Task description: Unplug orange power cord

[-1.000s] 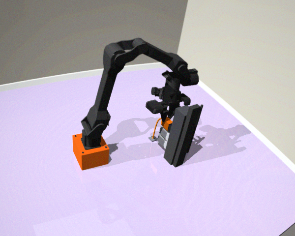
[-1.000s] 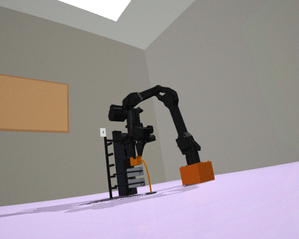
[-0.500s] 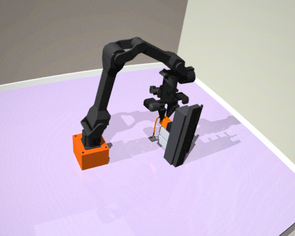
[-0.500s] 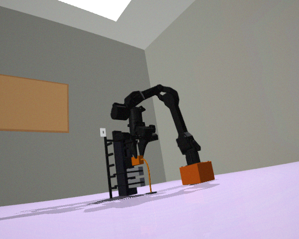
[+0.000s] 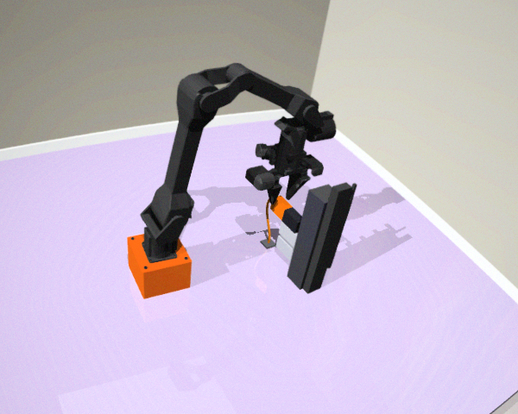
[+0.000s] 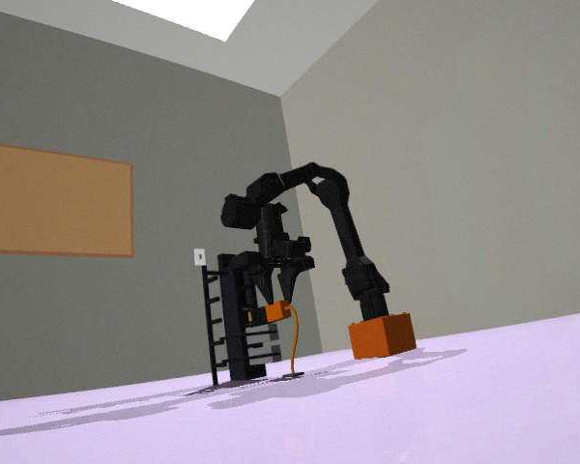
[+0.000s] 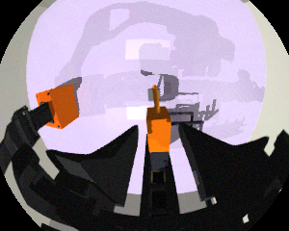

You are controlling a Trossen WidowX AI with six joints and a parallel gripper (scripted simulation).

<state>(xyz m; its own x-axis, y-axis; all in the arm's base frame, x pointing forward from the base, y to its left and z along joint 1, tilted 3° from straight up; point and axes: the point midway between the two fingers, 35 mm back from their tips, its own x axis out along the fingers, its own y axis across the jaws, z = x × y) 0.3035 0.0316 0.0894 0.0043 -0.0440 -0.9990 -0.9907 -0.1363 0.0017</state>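
Now: the orange plug 1 cm ahead of my gripper tip and 3 cm to the right of it. From my gripper tip the other things lie so: dark anchor (1 cm to the left, 14 cm below); black ladder-like rack (11 cm ahead, 12 cm to the right, 2 cm below).
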